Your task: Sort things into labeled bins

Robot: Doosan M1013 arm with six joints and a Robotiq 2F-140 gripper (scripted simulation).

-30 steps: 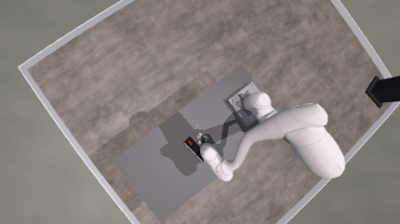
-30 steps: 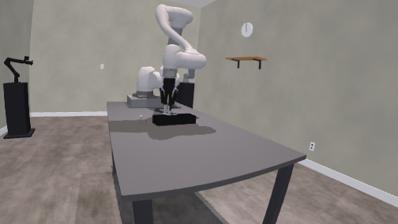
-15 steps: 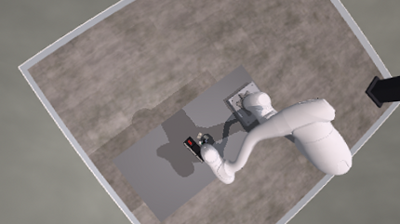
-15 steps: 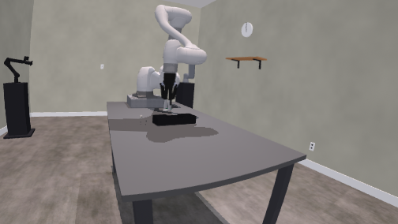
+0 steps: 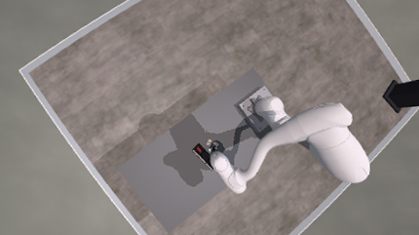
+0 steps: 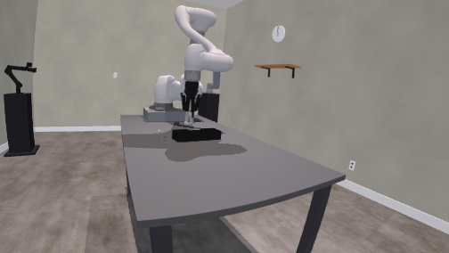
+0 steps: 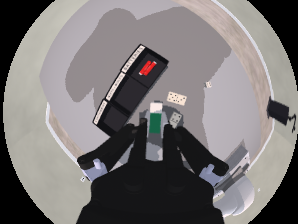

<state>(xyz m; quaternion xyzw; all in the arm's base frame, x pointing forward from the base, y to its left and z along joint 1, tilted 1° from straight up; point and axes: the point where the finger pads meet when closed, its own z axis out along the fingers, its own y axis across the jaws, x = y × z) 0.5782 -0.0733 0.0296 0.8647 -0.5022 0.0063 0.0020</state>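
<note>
Now: hand 9 cm short of the black bin block and 8 cm above it. The rest, counted from my hand: green piece (3 cm below, 1 cm to the right).
</note>
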